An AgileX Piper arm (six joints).
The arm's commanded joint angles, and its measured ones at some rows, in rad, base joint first. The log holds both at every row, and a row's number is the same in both.
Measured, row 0: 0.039, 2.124, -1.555, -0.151, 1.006, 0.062
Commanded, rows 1 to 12: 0.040, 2.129, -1.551, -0.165, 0.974, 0.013; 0.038, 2.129, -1.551, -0.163, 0.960, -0.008; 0.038, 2.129, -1.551, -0.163, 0.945, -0.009; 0.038, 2.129, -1.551, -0.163, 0.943, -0.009; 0.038, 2.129, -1.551, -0.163, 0.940, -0.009; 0.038, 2.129, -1.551, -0.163, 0.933, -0.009; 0.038, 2.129, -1.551, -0.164, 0.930, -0.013; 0.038, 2.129, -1.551, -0.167, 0.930, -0.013; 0.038, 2.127, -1.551, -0.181, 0.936, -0.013; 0.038, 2.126, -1.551, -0.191, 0.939, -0.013; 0.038, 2.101, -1.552, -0.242, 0.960, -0.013; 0.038, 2.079, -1.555, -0.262, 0.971, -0.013
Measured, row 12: 0.039, 2.114, -1.555, -0.218, 0.949, -0.006
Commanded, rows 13 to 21: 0.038, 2.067, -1.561, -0.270, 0.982, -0.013; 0.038, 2.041, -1.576, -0.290, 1.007, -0.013; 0.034, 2.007, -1.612, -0.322, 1.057, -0.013; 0.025, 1.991, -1.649, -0.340, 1.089, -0.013; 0.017, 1.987, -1.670, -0.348, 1.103, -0.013; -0.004, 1.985, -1.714, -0.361, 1.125, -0.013; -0.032, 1.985, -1.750, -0.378, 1.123, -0.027; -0.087, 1.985, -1.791, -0.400, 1.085, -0.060; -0.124, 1.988, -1.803, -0.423, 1.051, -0.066
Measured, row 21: -0.075, 1.993, -1.782, -0.379, 1.090, -0.044
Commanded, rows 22 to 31: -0.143, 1.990, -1.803, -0.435, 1.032, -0.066; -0.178, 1.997, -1.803, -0.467, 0.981, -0.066; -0.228, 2.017, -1.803, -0.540, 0.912, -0.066; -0.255, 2.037, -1.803, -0.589, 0.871, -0.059; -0.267, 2.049, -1.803, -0.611, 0.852, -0.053; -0.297, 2.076, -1.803, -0.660, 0.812, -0.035; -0.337, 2.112, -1.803, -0.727, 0.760, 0.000; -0.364, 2.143, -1.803, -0.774, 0.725, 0.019; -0.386, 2.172, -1.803, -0.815, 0.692, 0.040; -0.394, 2.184, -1.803, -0.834, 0.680, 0.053
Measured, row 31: -0.366, 2.152, -1.797, -0.762, 0.731, 0.016
